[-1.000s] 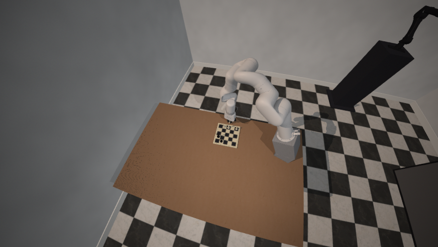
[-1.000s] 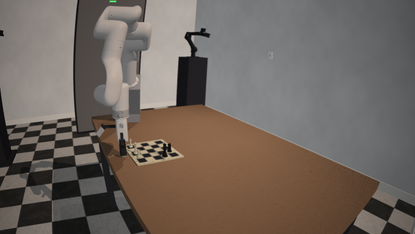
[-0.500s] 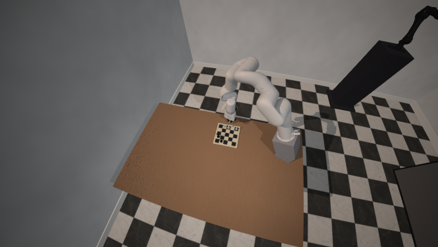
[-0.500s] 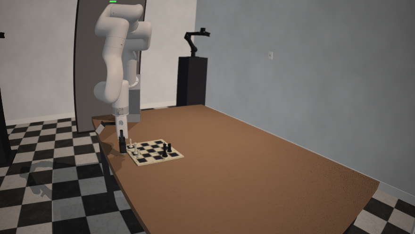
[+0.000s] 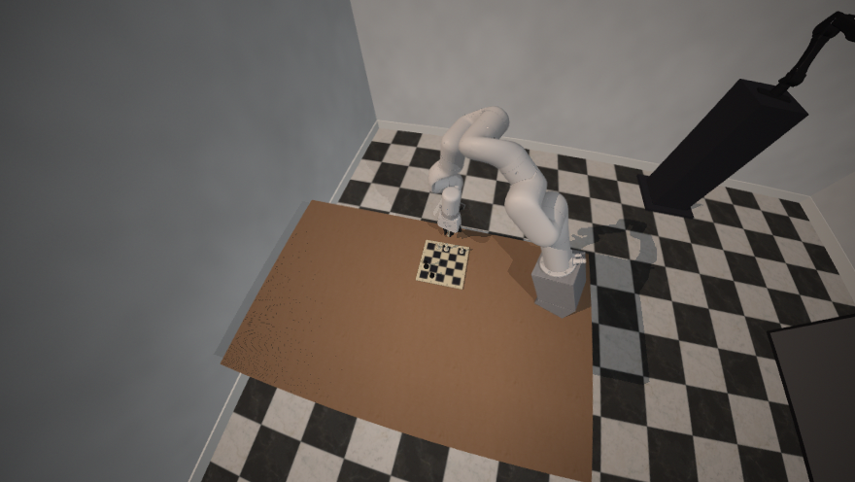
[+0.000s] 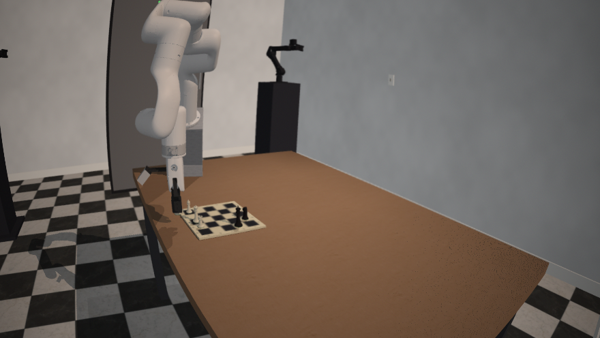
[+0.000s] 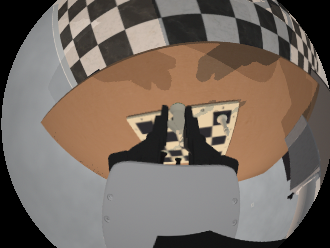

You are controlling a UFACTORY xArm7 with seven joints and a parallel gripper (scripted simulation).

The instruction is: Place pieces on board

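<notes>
Now: the chessboard 140 mm to the left of my hand and 70 mm below it. Also, from my hand: black knight (30 mm ahead, 220 mm to the left, 50 mm below).
</notes>
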